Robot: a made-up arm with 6 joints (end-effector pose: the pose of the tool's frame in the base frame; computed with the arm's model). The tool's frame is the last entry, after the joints. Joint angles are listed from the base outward.
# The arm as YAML. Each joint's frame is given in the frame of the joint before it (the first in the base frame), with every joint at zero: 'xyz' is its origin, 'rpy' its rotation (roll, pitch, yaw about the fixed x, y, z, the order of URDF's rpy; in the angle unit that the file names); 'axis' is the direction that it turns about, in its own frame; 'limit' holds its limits. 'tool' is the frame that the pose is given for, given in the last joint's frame.
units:
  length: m
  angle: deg
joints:
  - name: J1
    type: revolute
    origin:
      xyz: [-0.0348, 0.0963, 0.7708]
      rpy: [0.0, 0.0, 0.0]
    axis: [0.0, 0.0, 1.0]
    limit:
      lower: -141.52
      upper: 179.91
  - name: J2
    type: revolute
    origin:
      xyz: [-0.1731, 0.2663, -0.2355]
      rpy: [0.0, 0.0, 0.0]
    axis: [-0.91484, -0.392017, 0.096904]
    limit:
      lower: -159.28
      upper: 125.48
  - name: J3
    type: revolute
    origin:
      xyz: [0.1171, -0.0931, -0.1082]
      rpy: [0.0, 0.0, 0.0]
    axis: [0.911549, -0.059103, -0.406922]
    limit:
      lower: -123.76
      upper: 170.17
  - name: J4
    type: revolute
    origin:
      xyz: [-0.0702, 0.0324, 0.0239]
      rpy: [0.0, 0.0, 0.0]
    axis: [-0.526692, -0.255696, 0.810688]
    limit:
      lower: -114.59
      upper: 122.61
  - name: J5
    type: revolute
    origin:
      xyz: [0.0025, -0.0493, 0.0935]
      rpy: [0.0, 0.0, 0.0]
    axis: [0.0, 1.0, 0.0]
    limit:
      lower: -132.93
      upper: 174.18
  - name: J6
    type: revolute
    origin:
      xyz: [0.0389, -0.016, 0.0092]
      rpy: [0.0, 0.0, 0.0]
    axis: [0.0, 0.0, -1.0]
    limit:
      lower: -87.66
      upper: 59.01
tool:
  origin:
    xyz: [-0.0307, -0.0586, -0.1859]
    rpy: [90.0, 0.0, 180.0]
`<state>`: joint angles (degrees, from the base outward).
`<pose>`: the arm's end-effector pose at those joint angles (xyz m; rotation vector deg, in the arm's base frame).
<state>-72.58 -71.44 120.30 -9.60 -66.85 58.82</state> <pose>0.3245 0.3502 0.3201 72.74 -141.48 -40.99</pose>
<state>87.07 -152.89 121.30 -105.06 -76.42 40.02</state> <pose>-0.3127 0.0440 0.6061 -51.06 -17.50 161.62</pose>
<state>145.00 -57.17 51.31 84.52 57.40 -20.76</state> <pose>0.0221 -0.1995 0.2694 47.54 6.01 16.14</pose>
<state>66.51 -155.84 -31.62 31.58 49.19 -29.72</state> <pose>-0.5724 -0.0023 0.4738 13.95 52.03 -48.21</pose>
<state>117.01 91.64 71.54 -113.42 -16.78 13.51</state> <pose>-0.2309 -0.1225 0.4827 -23.15 -48.22 -117.86</pose>
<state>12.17 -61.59 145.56 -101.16 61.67 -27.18</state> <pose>-0.3087 0.1385 0.4480 1.44 -143.27 -43.83</pose>
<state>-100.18 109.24 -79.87 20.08 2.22 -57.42</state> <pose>0.3066 0.0753 0.7166 -83.59 -3.87 18.96</pose>
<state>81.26 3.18 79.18 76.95 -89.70 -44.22</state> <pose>-0.0785 0.0536 0.6982 -121.91 -25.02 66.13</pose>
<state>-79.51 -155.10 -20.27 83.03 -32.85 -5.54</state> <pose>0.3603 0.1911 0.5513 -39.38 14.00 53.18</pose>
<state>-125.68 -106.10 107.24 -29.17 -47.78 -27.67</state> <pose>0.5006 -0.0740 0.5211 -1.64 -130.12 -3.14</pose>
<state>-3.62 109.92 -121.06 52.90 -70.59 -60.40</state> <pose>-0.0120 0.1305 0.6330 -51.28 10.01 42.65</pose>
